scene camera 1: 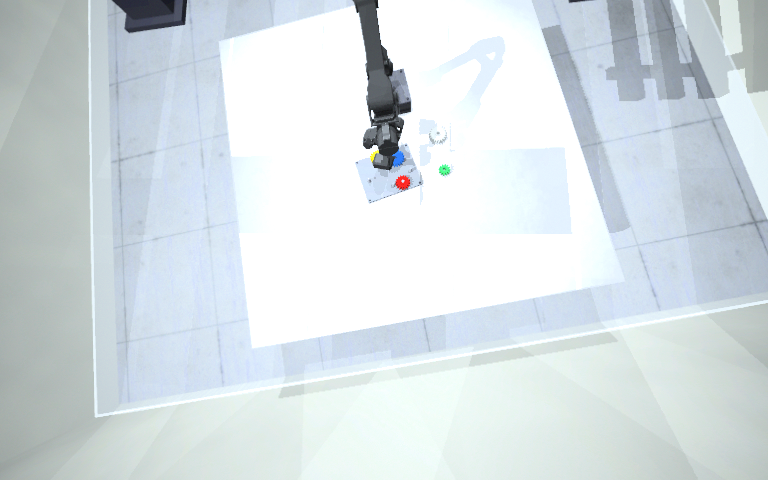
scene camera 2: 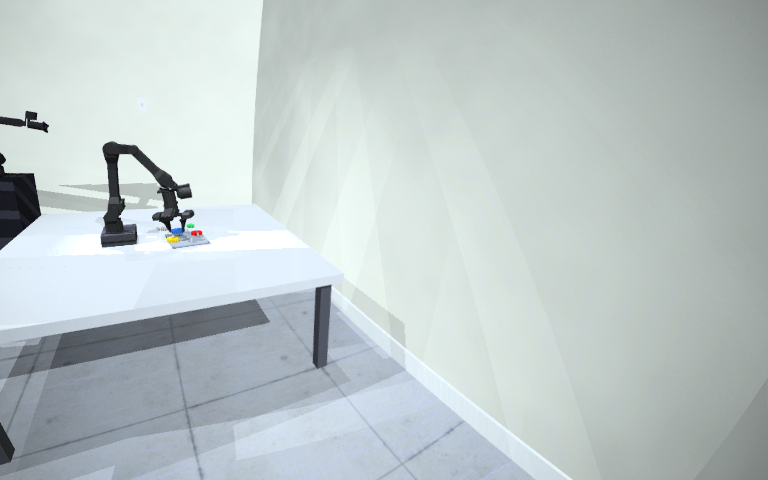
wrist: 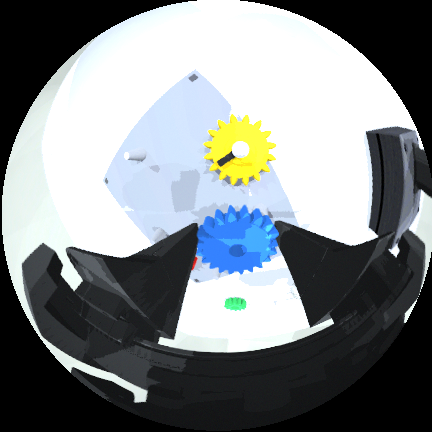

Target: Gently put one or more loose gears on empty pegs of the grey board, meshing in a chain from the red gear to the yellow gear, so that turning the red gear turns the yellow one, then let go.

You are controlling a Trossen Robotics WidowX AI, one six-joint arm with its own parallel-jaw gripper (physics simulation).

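Places are measured from the arm's base along level axes (x back, y right, z up), in centimetres.
Pixels of known places: gripper, fingertip midpoint: [scene camera 1: 391, 157] [scene camera 2: 177, 232] [wrist: 236, 227]; arm's base at its link origin: [scene camera 2: 114, 231].
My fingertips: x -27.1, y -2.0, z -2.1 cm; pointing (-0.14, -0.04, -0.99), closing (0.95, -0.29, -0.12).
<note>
For each thing: its top centre in the pictures, then the offset to it from my fingertips. "spot": a spot on its surface instead. Level surfaces: height alone.
- blue gear at its top centre: [wrist: 236, 252] [scene camera 1: 395, 156] [scene camera 2: 178, 228] dz +1.2, dx -0.4, dy -1.4 cm
- grey board at its top centre: [wrist: 185, 216] [scene camera 1: 387, 168] [scene camera 2: 185, 233] dz -0.5, dx -3.8, dy +1.7 cm
- yellow gear at a spot on its surface: [wrist: 240, 149] [scene camera 1: 376, 155] [scene camera 2: 172, 236] spot: dz -0.5, dx +1.8, dy +5.2 cm
- red gear at a spot on its surface: [scene camera 1: 402, 182] [scene camera 2: 197, 230] spot: dz -0.6, dx -9.4, dy -3.6 cm
- empty peg at its top centre: [wrist: 126, 155] dz -0.6, dx -7.0, dy +8.7 cm
- small green gear at its top centre: [wrist: 234, 307] [scene camera 1: 444, 169] [scene camera 2: 190, 224] dz -1.8, dx -5.1, dy -19.0 cm
- white table at its surface level: dz -3.5 cm
- white gear at its top centre: [scene camera 1: 438, 133] dz -1.8, dx +9.0, dy -17.8 cm
My gripper [wrist: 236, 227] [scene camera 1: 384, 159] [scene camera 2: 173, 228] is shut on a blue gear [wrist: 238, 243] [scene camera 1: 399, 157] [scene camera 2: 176, 231] and holds it over the grey board [wrist: 160, 132] [scene camera 1: 377, 183] [scene camera 2: 196, 239], between the yellow and the red gear. The yellow gear [wrist: 240, 149] [scene camera 1: 374, 155] [scene camera 2: 173, 239] sits on its peg with a black pointer on top. The red gear [scene camera 1: 402, 182] [scene camera 2: 196, 232] sits at the board's near right; in the wrist view only a sliver of it [wrist: 193, 264] shows behind my left finger. An empty peg [wrist: 135, 154] stands at the board's left.
A small green gear [scene camera 1: 444, 169] [wrist: 235, 303] [scene camera 2: 190, 226] lies loose on the white table [scene camera 1: 382, 267] right of the board. A white gear [scene camera 1: 437, 136] lies farther back right. The table's edge and a leg [scene camera 2: 321, 324] show in the side view.
</note>
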